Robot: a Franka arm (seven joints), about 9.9 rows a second.
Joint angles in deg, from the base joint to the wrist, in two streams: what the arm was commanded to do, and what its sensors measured. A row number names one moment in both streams.
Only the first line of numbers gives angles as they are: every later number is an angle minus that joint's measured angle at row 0.
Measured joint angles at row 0:
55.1 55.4 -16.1 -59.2 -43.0 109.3 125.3
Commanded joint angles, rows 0 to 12:
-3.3 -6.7 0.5 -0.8 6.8 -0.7 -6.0
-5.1 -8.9 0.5 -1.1 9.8 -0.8 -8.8
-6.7 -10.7 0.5 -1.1 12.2 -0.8 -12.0
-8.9 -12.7 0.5 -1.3 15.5 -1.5 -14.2
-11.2 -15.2 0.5 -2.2 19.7 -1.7 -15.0
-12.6 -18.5 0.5 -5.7 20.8 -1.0 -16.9
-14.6 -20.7 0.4 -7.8 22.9 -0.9 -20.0
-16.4 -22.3 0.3 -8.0 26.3 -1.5 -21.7
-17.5 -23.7 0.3 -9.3 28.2 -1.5 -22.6
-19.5 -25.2 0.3 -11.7 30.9 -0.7 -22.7
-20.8 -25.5 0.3 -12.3 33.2 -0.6 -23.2
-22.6 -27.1 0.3 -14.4 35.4 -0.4 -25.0
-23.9 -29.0 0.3 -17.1 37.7 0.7 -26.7
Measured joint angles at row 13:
-22.1 -24.1 -0.5 -11.1 34.8 -1.1 -24.2
